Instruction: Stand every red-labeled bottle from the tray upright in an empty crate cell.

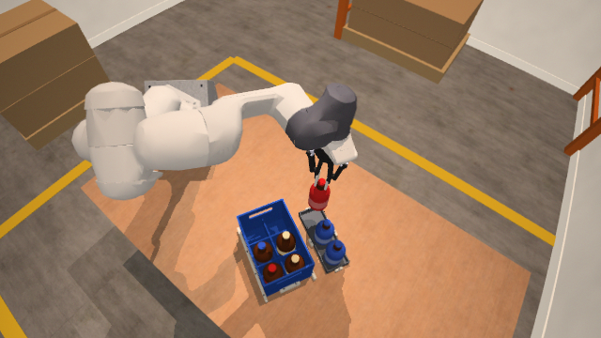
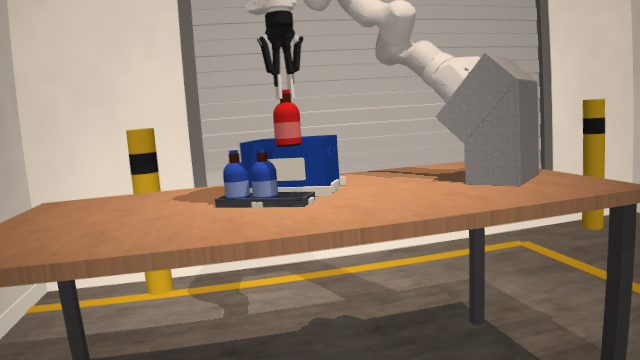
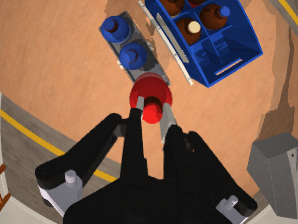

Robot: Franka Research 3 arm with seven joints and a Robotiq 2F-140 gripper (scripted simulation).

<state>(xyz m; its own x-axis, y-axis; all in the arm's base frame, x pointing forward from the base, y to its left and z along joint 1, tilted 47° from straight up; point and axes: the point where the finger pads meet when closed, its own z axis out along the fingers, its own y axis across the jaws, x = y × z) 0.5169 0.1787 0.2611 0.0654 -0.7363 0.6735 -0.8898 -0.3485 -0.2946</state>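
Right now my hand is 90 mm above the red-labeled bottle. From my hand the other things lie so: tray (320 mm below, 70 mm ahead, 60 mm to the right); then blue crate (250 mm below, 210 mm to the right, 70 mm behind).
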